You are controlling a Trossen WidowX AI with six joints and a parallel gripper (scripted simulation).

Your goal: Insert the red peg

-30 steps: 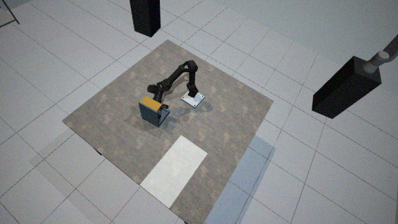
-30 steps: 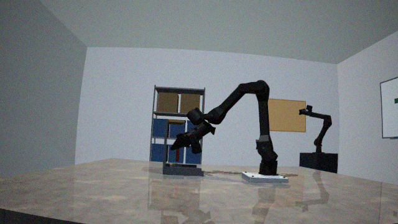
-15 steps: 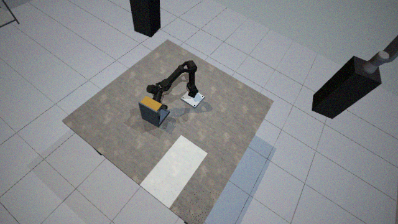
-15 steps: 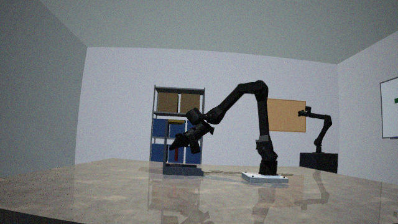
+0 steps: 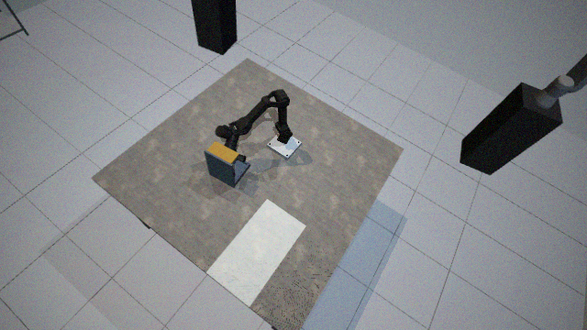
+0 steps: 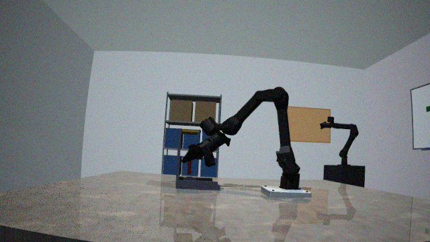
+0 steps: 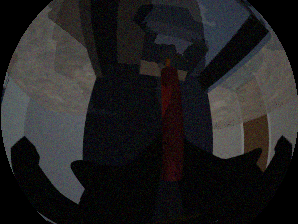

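Now: gripper tip 20 mm past the orange roof and 130 mm below it. Also, from my gripper tip: red peg: 30 mm behind, 10 mm below.
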